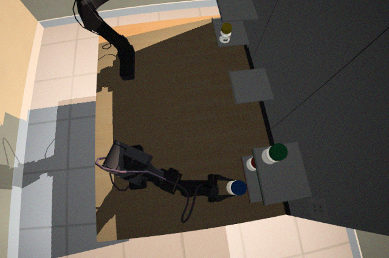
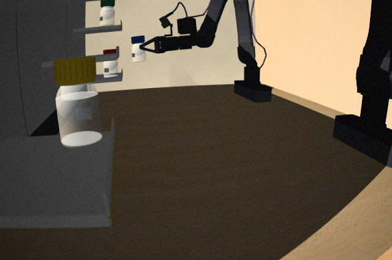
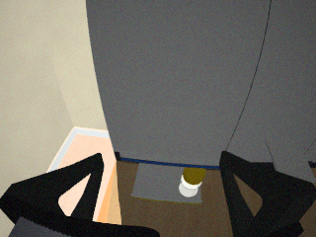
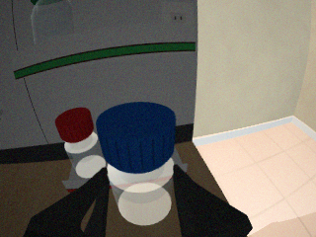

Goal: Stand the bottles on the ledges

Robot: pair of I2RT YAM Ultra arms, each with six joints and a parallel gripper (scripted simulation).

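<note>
The blue-capped bottle is 1 cm below my right hand and 1 cm ahead of it. The rest, counted from my right hand: red-capped bottle (13 cm ahead, 8 cm to the left, 6 cm below); green strip (8 cm ahead, 8 cm above, 2 cm to the left); green-capped bottle (14 cm ahead, 14 cm above, 8 cm to the left).
</note>
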